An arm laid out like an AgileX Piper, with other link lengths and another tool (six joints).
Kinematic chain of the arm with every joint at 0, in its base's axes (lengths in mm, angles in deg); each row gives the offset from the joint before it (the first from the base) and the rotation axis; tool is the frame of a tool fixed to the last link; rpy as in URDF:
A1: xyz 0 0 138.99 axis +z
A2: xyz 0 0 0 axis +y
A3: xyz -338.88 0 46.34 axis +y
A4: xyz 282.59 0 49.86 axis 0.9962 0 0.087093
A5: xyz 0 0 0 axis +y
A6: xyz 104.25 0 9.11 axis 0.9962 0 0.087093
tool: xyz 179.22 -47 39.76 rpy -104.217 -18.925 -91.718
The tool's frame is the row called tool.
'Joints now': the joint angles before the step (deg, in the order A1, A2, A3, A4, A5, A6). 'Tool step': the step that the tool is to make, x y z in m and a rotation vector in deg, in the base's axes. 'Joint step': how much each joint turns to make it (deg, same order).
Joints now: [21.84, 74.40, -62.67, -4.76, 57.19, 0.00]
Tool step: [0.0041, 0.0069, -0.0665, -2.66, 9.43, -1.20]
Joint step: [0.57, 9.45, -0.01, 0.46, 0.42, 1.77]
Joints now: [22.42, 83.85, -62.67, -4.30, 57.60, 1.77]
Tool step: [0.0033, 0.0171, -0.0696, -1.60, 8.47, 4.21]
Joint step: [-0.01, 10.06, 0.01, 3.05, -1.84, -5.36]
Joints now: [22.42, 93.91, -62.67, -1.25, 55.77, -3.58]
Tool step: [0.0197, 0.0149, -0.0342, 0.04, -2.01, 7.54]
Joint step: [0.00, 3.99, 2.96, 0.46, -8.94, -7.73]
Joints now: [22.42, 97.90, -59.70, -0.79, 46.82, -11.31]
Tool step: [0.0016, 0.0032, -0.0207, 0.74, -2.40, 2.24]
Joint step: [0.00, 0.58, 4.96, 0.21, -8.07, -2.33]
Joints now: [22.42, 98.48, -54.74, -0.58, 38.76, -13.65]
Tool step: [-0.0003, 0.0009, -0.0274, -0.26, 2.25, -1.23]
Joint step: [-0.01, 4.03, -0.10, 0.58, -1.75, 0.86]
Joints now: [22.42, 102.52, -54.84, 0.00, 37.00, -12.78]
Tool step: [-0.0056, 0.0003, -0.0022, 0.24, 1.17, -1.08]
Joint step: [0.12, 0.10, -0.07, 0.74, 0.96, 0.71]
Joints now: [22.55, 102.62, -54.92, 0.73, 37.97, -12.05]
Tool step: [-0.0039, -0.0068, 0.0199, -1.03, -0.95, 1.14]
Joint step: [0.00, -3.22, 0.23, -1.74, 2.51, 0.00]
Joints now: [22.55, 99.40, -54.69, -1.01, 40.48, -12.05]
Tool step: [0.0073, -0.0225, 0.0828, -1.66, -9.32, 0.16]
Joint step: [-0.01, -11.47, 0.00, -7.00, 3.70, 3.61]
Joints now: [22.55, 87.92, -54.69, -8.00, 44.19, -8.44]
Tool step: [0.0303, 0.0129, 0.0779, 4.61, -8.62, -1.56]
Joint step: [0.00, -4.05, -7.22, 0.62, 1.67, 1.21]
